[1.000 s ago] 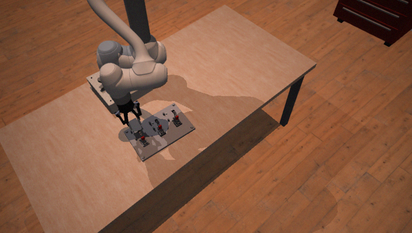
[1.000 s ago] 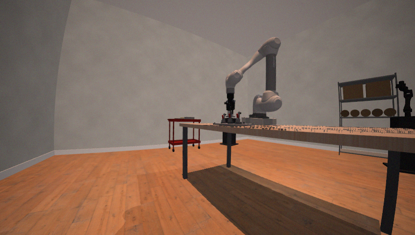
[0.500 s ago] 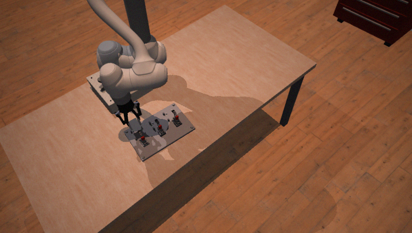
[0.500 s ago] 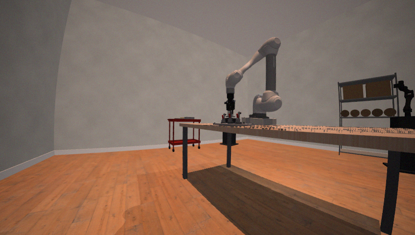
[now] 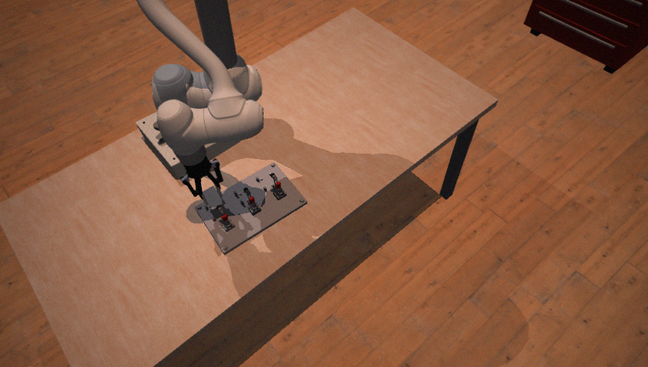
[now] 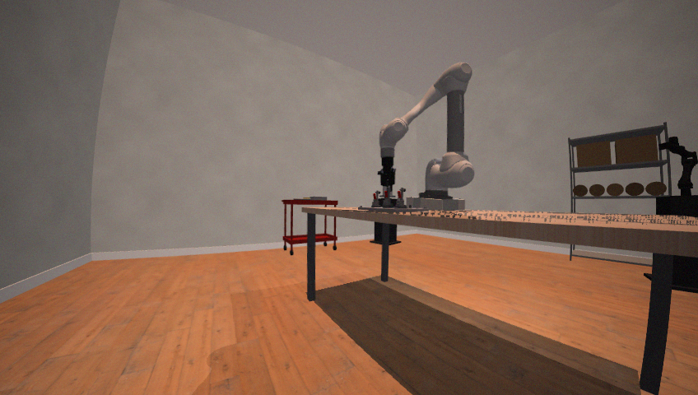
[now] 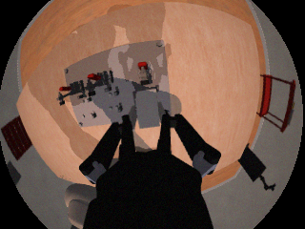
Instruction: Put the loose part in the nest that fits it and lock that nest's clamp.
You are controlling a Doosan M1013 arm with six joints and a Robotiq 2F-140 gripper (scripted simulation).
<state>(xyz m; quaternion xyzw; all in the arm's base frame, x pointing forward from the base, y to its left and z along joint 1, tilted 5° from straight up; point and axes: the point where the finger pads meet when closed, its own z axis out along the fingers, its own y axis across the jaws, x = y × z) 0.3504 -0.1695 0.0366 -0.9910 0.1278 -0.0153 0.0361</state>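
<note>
The fixture lies 8 cm ahead of my hand, 9 cm to the left of it and 11 cm below it. Also, from my hand: grey plate part: 3 cm below.
</note>
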